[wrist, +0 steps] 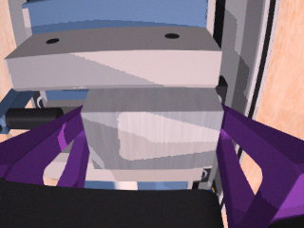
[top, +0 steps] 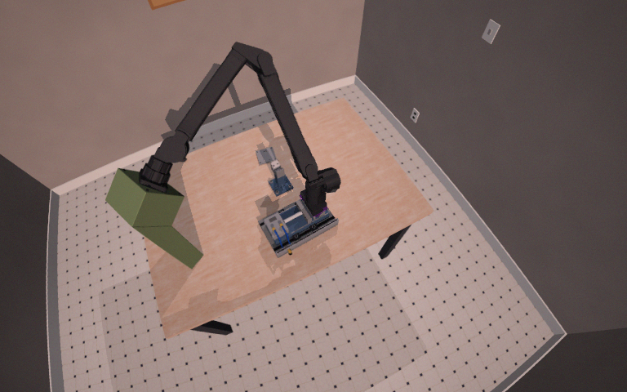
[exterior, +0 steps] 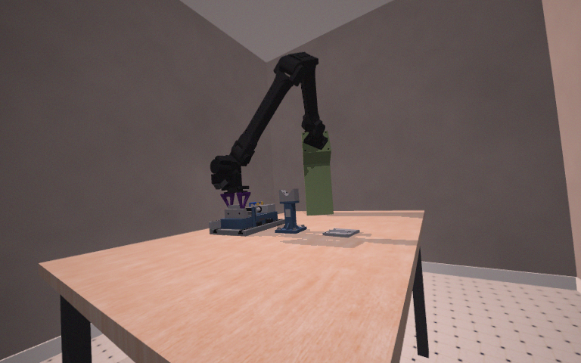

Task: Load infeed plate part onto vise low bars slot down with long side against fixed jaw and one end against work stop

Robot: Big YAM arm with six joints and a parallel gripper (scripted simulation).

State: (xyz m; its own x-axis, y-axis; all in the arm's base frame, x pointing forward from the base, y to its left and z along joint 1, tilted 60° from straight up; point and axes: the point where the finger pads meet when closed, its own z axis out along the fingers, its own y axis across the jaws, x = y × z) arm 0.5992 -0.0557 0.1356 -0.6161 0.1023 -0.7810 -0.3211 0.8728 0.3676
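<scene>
The part lies 1 cm below my hand. Round my hand: fixed jaw 3 cm to the left, 2 cm below, 2 cm ahead; then work stop rod 6 cm to the left, 3 cm behind, 1 cm below; then moving jaw 4 cm behind, 2 cm below.
</scene>
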